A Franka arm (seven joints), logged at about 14 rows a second.
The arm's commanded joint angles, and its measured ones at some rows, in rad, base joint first. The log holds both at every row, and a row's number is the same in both.
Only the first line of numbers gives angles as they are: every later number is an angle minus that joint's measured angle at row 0.
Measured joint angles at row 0:
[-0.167 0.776 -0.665 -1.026 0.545 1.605 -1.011]
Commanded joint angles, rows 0 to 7:
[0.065 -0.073 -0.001 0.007 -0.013 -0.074 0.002]
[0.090 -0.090 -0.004 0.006 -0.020 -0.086 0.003]
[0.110 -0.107 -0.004 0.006 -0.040 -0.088 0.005]
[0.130 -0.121 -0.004 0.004 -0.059 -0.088 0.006]
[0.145 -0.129 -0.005 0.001 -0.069 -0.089 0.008]
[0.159 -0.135 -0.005 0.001 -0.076 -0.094 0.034]
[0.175 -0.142 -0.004 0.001 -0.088 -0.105 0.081]
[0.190 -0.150 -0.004 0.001 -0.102 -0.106 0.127]
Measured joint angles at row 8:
[0.161 -0.121 -0.001 0.018 -0.070 -0.086 0.058]
